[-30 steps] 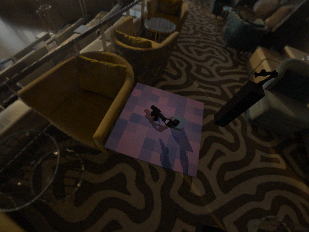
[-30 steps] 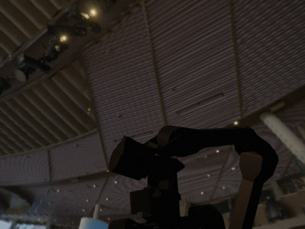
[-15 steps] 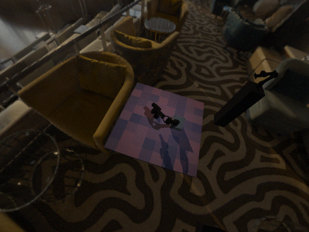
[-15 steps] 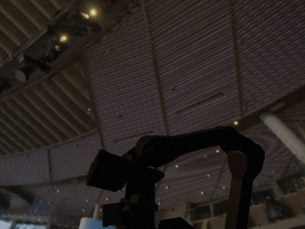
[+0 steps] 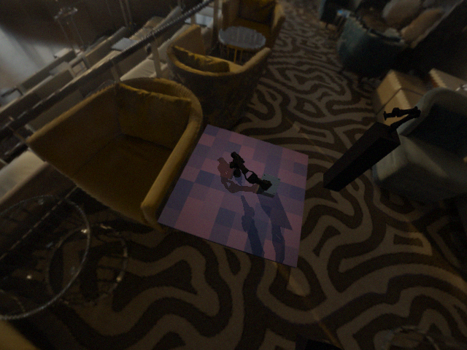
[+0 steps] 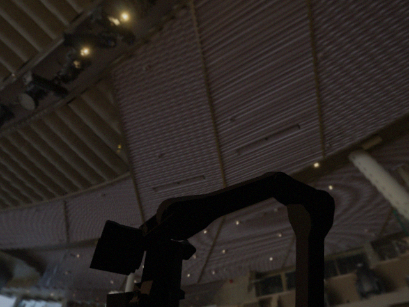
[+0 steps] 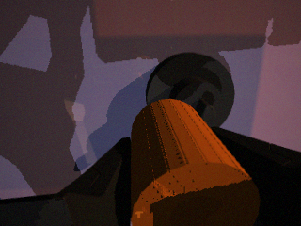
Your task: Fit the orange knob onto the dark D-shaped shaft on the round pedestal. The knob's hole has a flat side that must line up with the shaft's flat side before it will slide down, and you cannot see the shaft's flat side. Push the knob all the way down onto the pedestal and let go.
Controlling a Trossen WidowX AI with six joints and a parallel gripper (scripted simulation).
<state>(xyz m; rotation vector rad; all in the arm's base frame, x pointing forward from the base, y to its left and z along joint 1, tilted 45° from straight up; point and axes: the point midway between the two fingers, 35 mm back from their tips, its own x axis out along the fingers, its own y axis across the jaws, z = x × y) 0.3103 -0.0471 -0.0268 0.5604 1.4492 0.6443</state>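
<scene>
Right now my gripper tip is 1 cm past the dark round pedestal, 4 cm to the left of it and 8 cm above it. Also, from my gripper tip: orange knob (2 cm above).
</scene>
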